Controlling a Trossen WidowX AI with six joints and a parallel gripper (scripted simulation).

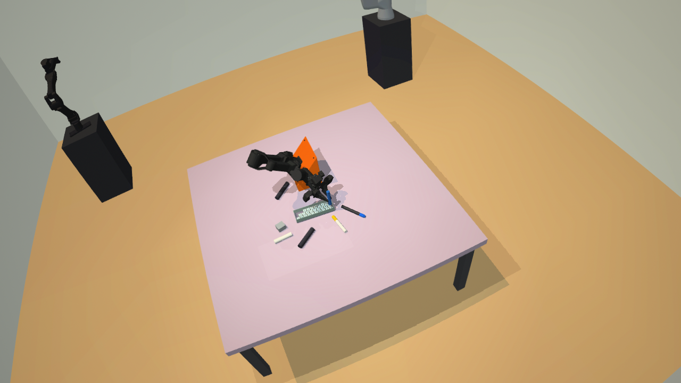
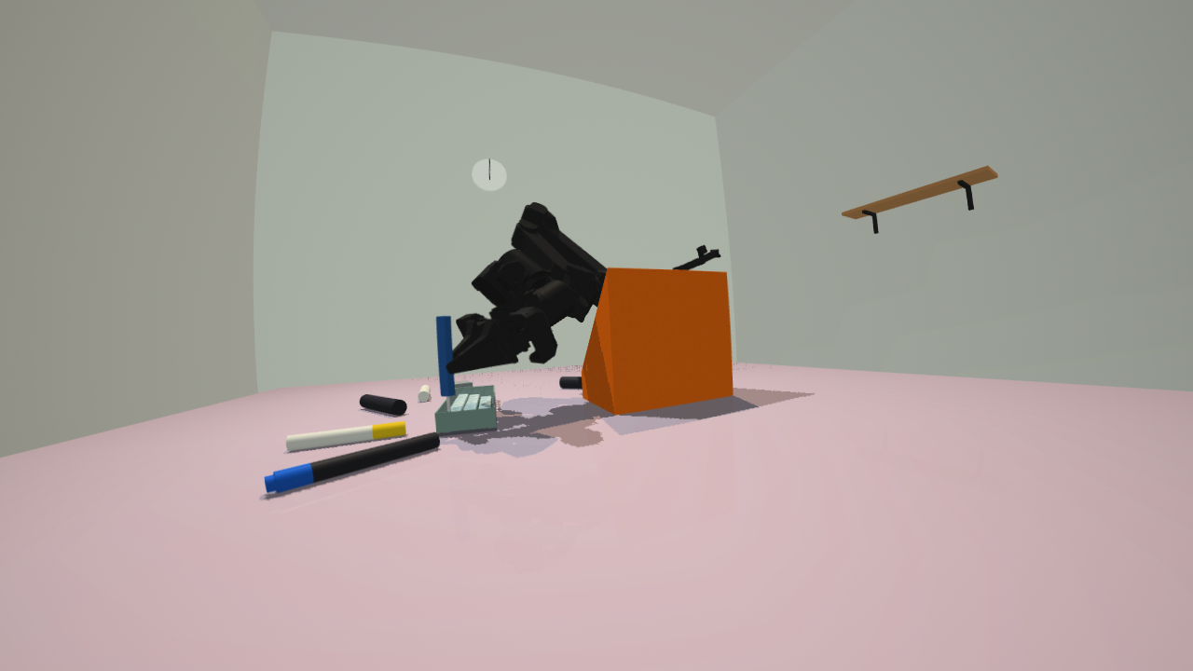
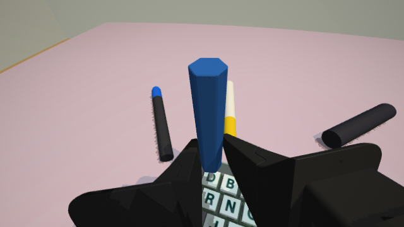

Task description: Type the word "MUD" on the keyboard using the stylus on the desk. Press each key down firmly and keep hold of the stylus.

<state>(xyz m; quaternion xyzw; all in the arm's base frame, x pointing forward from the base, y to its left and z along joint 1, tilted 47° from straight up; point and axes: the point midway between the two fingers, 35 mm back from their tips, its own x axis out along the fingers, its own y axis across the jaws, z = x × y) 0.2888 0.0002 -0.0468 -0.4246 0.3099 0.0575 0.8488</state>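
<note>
My gripper tip is 20 mm above the stylus. Round my gripper tip: stylus tip (50 mm below); blue-capped black marker (100 mm ahead, 100 mm to the left, 70 mm below); yellow-capped white marker (100 mm ahead, 10 mm to the right, 70 mm below).
</note>
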